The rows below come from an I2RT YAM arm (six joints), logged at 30 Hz.
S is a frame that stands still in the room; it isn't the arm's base.
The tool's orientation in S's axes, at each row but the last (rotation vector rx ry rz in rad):
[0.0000, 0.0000, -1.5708]
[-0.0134, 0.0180, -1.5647]
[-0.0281, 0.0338, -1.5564]
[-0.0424, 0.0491, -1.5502]
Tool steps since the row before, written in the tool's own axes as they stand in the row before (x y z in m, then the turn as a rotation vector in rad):
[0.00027, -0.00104, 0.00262, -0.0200, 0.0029, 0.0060]
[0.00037, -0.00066, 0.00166, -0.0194, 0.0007, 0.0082]
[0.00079, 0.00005, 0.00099, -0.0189, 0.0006, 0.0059]
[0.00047, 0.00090, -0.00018, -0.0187, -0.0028, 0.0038]
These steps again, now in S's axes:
[-0.00104, -0.00027, 0.00262, 0.0029, 0.0200, 0.0060]
[-0.00062, -0.00038, 0.00167, 0.0007, 0.0194, 0.0082]
[0.00010, -0.00079, 0.00098, 0.0006, 0.0189, 0.0059]
[0.00090, -0.00045, -0.00023, -0.0029, 0.0186, 0.0040]

